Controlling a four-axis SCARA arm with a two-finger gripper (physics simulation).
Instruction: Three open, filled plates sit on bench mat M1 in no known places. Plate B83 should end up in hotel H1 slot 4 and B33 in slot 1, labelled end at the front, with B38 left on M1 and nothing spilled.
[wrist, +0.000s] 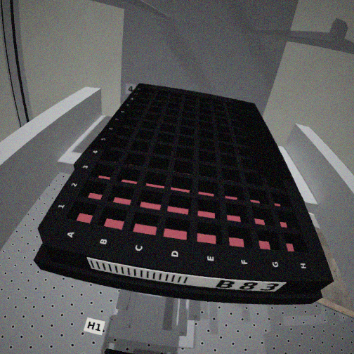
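The black plate B83 (182, 172) is in the wrist view, its labelled end toward the camera. It looks level. Pink filling shows in several wells of its near rows, and no spill shows. My gripper (196, 120) is shut on it, one finger along each long side. Hotel H1's grey panel (210, 55) rises behind the plate. The slot label 4 (130, 88) shows right at the plate's far left corner. The plate hides the slot's ledges, so I cannot tell whether it touches them. B33, B38 and mat M1 do not show.
A tag reading H1 (94, 326) is low at the left, beside grey stepped parts (145, 320) beneath the plate. The perforated bench (30, 300) lies below. A brown edge (336, 280) is at the lower right. Dark vertical lines (19, 65) run at the upper left.
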